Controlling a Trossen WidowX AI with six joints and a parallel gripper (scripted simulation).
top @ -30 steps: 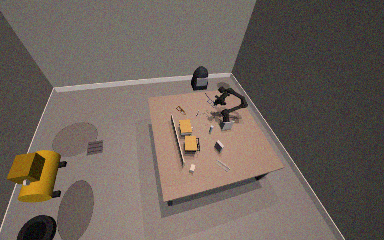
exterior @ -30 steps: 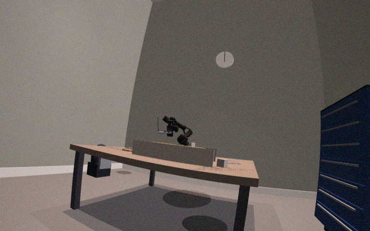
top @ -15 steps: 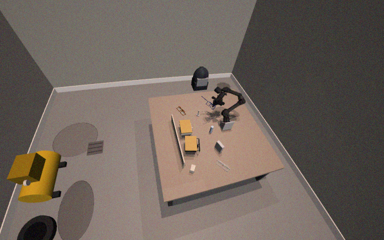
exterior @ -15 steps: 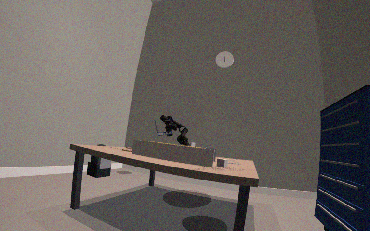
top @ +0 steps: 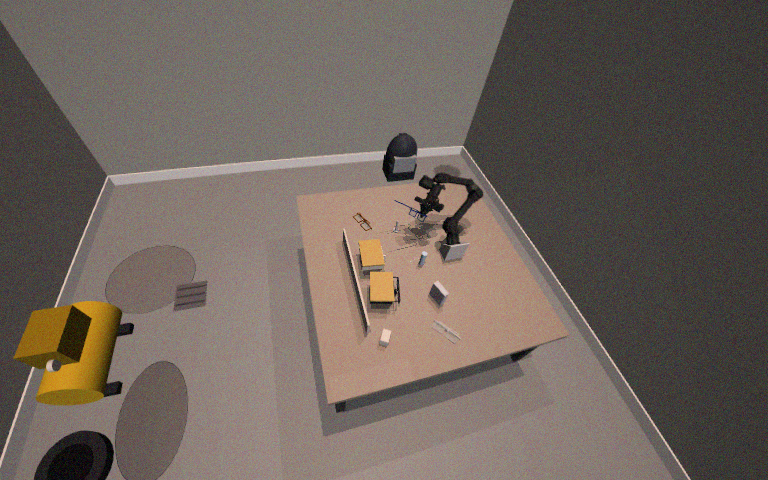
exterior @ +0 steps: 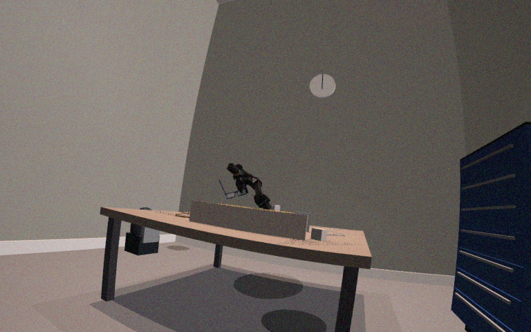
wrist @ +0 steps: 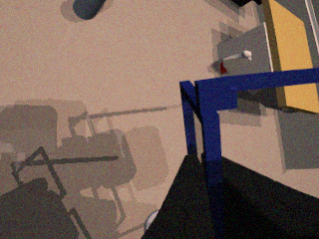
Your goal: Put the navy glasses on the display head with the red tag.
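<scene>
My gripper tip is 2 cm short of the small blue cylinder, 19 cm to the right of it and 14 cm above it. The rest, counted from my gripper tip: grey box 1 cm ahead, 42 cm to the left, 14 cm below; then long grey board 43 cm ahead, 25 cm to the left, 14 cm below; then upright peg 10 cm ahead, 8 cm to the right, 17 cm below.
</scene>
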